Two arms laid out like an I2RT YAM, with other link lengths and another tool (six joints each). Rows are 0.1 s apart.
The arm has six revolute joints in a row. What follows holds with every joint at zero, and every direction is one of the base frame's. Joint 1 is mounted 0.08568 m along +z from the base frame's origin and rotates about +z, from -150 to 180 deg. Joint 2 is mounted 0.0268 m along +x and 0.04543 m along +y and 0.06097 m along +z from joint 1 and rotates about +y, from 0 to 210 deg. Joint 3 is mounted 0.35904 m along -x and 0.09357 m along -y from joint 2 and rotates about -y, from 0 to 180 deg. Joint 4 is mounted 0.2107 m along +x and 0.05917 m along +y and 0.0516 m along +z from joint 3 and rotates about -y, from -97 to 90 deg. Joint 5 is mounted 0.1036 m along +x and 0.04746 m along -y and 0.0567 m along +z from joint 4 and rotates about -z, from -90 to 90 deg. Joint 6 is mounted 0.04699 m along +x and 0.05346 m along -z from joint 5 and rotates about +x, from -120 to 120 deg. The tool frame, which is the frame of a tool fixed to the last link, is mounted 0.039 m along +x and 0.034 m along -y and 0.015 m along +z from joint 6; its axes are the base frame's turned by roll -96.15, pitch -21.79 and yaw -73.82 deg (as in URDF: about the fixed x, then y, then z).
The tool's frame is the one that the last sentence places.
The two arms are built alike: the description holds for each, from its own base.
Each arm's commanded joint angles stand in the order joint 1, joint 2, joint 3, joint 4, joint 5, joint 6.
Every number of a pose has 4 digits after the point.
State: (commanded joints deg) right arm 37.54 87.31 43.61 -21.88 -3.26 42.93; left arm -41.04 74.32 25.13 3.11 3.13 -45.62
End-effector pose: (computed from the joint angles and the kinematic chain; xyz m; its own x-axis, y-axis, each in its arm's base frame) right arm 0.2538 0.1111 0.2190 0.4013 -0.8135 -0.4209 -0.8949 -0.2502 -0.3696; left arm 0.1642 -0.2147 0.2570 0.3680 -0.8136 0.4502 -0.8369 -0.5008 -0.2208
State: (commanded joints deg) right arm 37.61 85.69 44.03 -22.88 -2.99 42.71; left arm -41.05 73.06 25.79 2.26 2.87 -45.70
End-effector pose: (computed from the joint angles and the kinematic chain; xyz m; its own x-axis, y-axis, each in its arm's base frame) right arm 0.2515 0.1091 0.2267 0.4111 -0.8097 -0.4188 -0.8873 -0.2501 -0.3874; left arm 0.1634 -0.2135 0.2637 0.3642 -0.8073 0.4644 -0.8314 -0.5065 -0.2285
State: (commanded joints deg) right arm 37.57 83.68 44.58 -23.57 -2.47 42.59; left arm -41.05 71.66 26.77 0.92 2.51 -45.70
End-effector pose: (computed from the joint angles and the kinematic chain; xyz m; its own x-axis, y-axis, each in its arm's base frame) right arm 0.2501 0.1067 0.2370 0.4220 -0.8055 -0.4160 -0.8753 -0.2425 -0.4183; left arm 0.1626 -0.2121 0.2715 0.3600 -0.8016 0.4773 -0.8253 -0.5122 -0.2378
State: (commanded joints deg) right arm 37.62 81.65 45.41 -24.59 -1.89 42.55; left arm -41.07 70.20 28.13 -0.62 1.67 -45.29
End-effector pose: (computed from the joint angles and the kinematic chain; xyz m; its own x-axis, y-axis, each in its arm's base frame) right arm 0.2483 0.1045 0.2482 0.4322 -0.8019 -0.4126 -0.8626 -0.2343 -0.4483; left arm 0.1624 -0.2108 0.2812 0.3512 -0.7981 0.4896 -0.8158 -0.5175 -0.2583
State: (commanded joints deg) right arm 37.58 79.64 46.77 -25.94 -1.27 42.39; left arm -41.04 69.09 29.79 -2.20 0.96 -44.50
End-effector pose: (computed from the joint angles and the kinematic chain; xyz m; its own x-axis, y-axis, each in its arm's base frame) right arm 0.2473 0.1023 0.2615 0.4434 -0.7981 -0.4079 -0.8474 -0.2250 -0.4808; left arm 0.1631 -0.2104 0.2913 0.3377 -0.7980 0.4992 -0.8080 -0.5178 -0.2812
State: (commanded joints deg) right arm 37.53 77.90 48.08 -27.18 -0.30 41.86; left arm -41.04 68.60 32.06 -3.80 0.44 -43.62
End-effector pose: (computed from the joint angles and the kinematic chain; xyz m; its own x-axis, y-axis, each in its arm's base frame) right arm 0.2468 0.0997 0.2740 0.4566 -0.7974 -0.3945 -0.8296 -0.2213 -0.5127; left arm 0.1658 -0.2124 0.3029 0.3216 -0.7990 0.5082 -0.8018 -0.5153 -0.3028
